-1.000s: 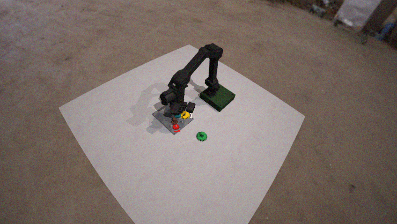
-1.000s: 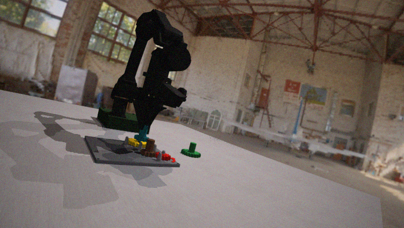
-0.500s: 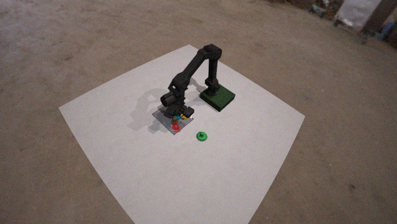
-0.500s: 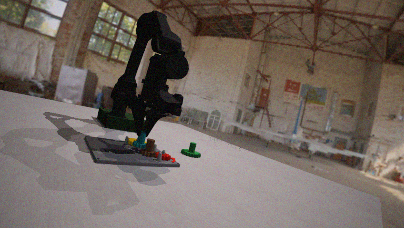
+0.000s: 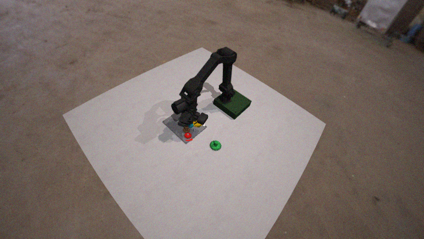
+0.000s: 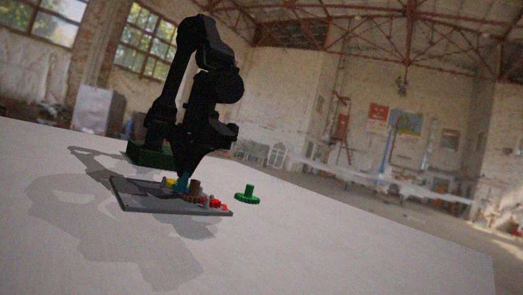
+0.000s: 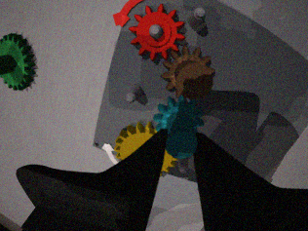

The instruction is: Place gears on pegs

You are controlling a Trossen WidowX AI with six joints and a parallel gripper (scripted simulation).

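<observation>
Right now the brown gear is 3 cm ahead of my gripper tip, 2 cm to the left of it and 2 cm below it. Also, from my gripper tip: teal gear 1 cm below; then yellow gear 5 cm behind, 3 cm below; then red gear 5 cm to the left, 5 cm ahead, 3 cm below.
</observation>
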